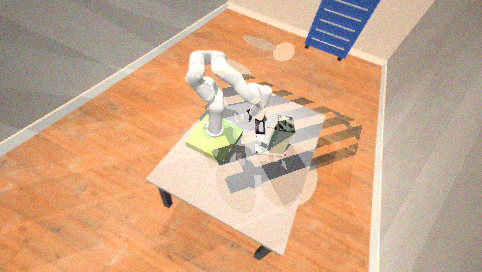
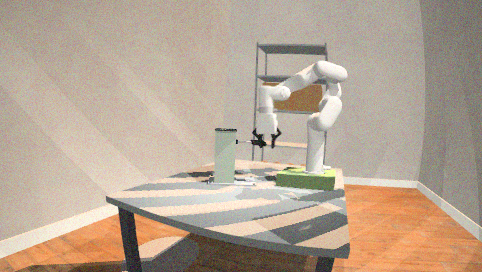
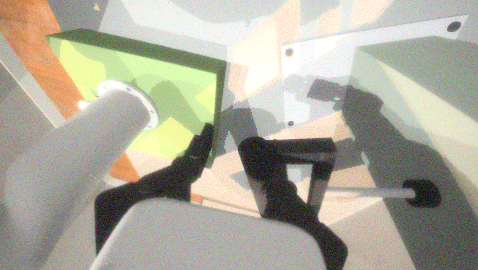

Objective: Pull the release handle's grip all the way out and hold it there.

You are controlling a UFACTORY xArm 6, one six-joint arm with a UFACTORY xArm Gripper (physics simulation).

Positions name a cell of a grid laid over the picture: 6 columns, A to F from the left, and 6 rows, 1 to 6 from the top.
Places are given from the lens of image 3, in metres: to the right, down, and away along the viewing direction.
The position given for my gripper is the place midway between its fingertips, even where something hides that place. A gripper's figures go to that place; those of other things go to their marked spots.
my gripper (image 3: D4): 0.00, 0.01, 0.14
release handle (image 3: F3): 0.16, -0.03, 0.14
